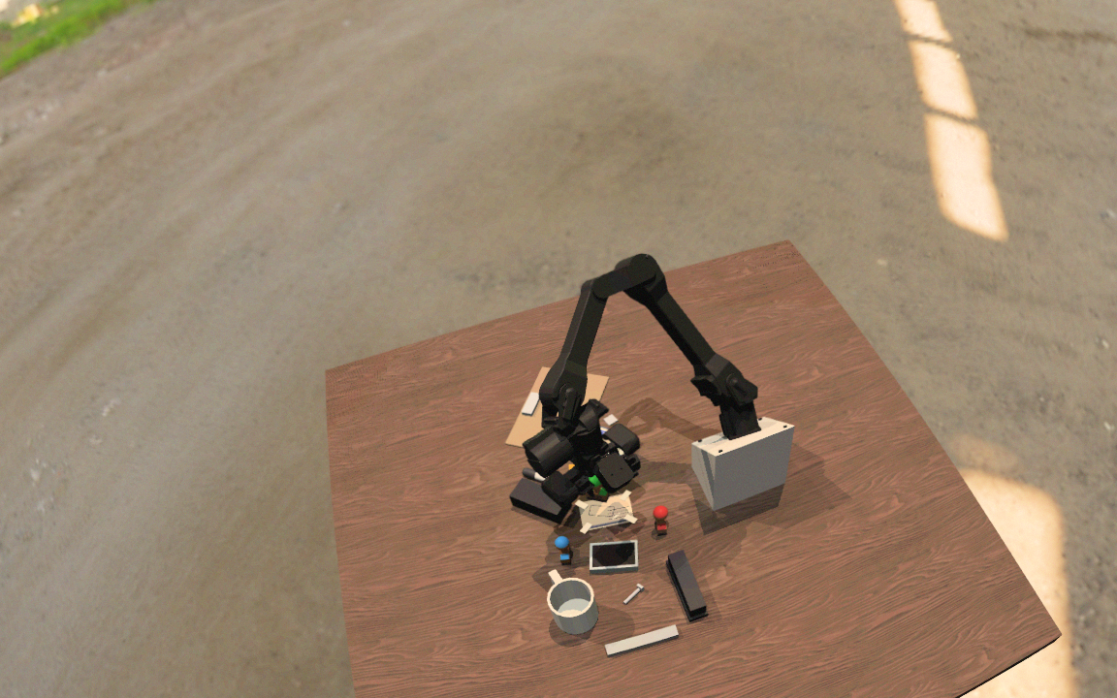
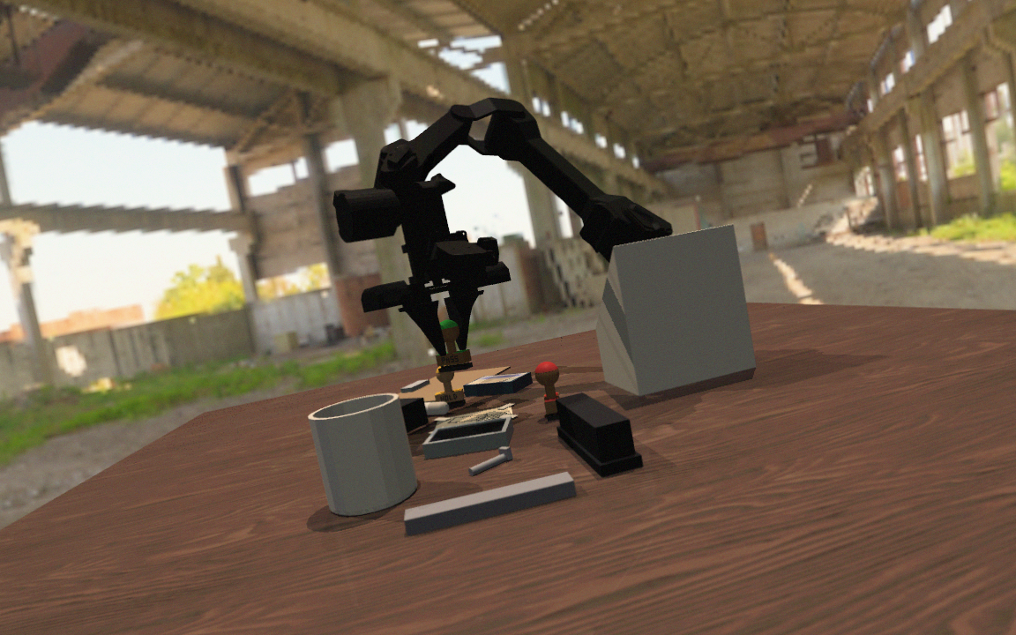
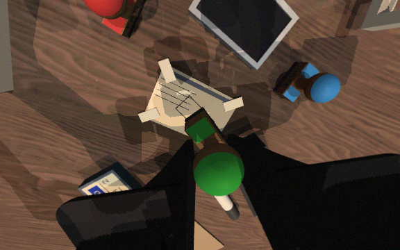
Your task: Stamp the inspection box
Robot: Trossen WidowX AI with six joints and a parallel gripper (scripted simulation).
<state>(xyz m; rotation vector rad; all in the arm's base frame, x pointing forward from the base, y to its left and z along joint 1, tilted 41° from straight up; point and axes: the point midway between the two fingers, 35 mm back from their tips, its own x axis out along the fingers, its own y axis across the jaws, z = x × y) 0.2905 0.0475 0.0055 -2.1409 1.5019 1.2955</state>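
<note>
Right now the taped card is 9 cm below my gripper tip, 1 cm to the right of it and 1 cm behind it. The rest, counted from my gripper tip: ink pad: 10 cm to the left, 9 cm below, 1 cm behind; then blue-knobbed stamp: 8 cm to the left, 8 cm ahead, 7 cm below; then green-knobbed stamp: right at my gripper tip.
</note>
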